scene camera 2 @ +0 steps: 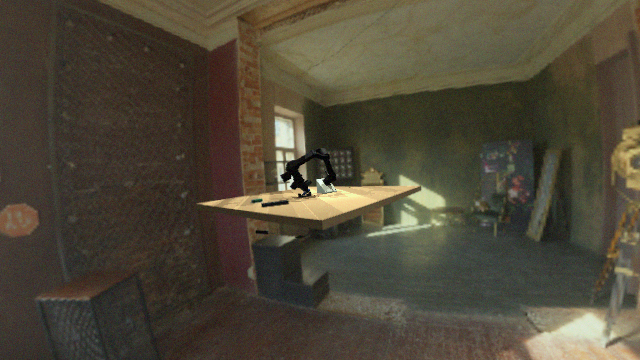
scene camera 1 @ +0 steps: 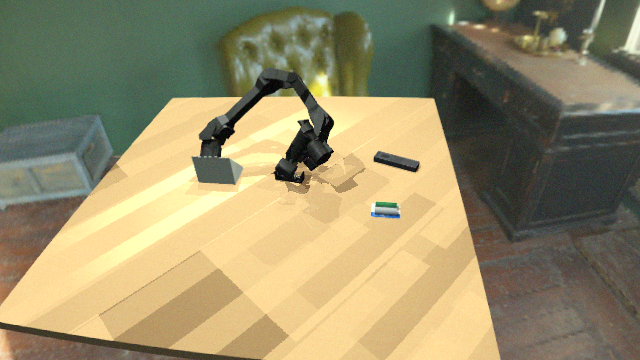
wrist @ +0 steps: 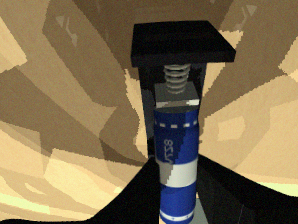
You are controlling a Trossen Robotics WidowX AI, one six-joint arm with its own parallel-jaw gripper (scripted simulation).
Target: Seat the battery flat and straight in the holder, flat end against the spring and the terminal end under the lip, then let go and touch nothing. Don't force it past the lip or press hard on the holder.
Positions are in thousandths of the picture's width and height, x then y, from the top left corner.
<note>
I see my gripper (scene camera 1: 445, 476).
My gripper is seen too in the wrist view (wrist: 589, 725).
</note>
